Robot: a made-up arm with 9 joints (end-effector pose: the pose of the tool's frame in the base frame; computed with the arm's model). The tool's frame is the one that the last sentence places.
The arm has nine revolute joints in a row. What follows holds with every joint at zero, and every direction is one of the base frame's. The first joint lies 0.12 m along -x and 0.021 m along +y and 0.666 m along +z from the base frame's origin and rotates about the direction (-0.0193, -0.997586, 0.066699), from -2.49 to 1.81 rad. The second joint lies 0.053 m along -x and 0.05 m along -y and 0.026 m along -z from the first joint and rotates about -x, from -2.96 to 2.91 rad. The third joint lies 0.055 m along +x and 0.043 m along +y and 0.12 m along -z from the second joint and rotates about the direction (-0.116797, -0.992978, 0.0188), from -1.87 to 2 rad. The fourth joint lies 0.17 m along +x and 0.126 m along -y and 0.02 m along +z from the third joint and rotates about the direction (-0.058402, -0.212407, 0.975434), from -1.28 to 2.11 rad. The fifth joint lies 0.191 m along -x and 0.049 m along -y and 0.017 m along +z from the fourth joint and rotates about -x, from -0.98 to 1.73 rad. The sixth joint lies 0.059 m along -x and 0.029 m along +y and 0.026 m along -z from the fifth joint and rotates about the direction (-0.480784, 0.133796, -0.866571), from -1.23 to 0.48 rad. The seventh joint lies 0.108 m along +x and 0.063 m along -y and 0.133 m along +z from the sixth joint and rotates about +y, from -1.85 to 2.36 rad. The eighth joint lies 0.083 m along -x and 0.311 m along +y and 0.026 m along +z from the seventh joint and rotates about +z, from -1.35 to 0.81 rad. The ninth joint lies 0.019 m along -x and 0.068 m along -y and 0.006 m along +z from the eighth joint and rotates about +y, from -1.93 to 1.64 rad. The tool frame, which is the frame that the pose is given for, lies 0.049 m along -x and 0.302 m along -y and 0.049 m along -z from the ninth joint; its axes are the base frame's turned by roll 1.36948, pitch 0.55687 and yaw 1.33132 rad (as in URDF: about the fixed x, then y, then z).
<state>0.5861 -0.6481 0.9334 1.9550 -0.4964 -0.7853 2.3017 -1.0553 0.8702</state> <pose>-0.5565 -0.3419 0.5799 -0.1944 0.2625 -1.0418</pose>
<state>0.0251 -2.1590 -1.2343 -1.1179 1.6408 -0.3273 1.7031 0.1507 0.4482</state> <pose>0.0938 0.2282 0.8828 1.2686 -2.1229 0.7292</pose>
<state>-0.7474 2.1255 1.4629 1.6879 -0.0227 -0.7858 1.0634 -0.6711 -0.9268</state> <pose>-0.3074 0.4194 0.9517 1.7367 -0.3638 -0.6441</pose>
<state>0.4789 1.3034 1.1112 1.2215 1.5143 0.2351 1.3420 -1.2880 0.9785</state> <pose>0.1133 -0.5300 0.6626 -0.1003 -1.0813 0.5420</pose>
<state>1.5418 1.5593 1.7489 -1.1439 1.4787 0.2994 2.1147 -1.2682 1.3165</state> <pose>-0.1272 0.4795 0.7077 -2.2110 0.5987 -1.6543</pose>
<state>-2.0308 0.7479 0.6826 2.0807 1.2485 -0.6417 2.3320 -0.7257 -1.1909</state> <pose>-0.1078 -0.3154 0.8013 -1.8575 0.5036 1.6568</pose>
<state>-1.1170 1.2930 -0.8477 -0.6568 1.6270 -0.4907 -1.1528 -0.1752 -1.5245</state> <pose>-0.0626 -0.1344 0.5950 -0.4227 2.4012 1.8045</pose>
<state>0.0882 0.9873 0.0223 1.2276 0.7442 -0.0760 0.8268 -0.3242 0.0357</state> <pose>-0.2466 -0.1585 0.9967 -1.1590 1.4337 -0.4568</pose>
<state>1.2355 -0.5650 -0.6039 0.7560 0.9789 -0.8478 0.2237 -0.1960 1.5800</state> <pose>0.0322 -0.3059 0.7621 -0.4920 1.7664 -0.1717</pose>
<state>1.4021 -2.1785 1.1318 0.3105 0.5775 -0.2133 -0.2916 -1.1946 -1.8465</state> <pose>-0.1302 0.4610 0.5002 1.7587 -1.8118 -0.9018</pose>
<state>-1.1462 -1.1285 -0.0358 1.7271 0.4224 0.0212 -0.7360 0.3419 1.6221</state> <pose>-0.3090 -0.2213 0.3490 0.5652 1.7419 1.4061</pose>
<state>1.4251 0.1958 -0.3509 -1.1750 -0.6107 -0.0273 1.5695 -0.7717 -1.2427</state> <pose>-0.4296 -0.1089 0.7721 1.4380 0.1309 0.3634</pose>
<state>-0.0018 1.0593 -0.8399 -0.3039 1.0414 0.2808 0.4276 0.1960 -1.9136</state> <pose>0.0417 -0.1006 0.6747 -1.2007 1.7276 0.2045</pose>
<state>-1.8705 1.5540 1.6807 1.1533 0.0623 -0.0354 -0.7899 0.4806 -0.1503</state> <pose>0.0945 0.0601 0.8103 0.5584 0.4018 -2.3859</pose>
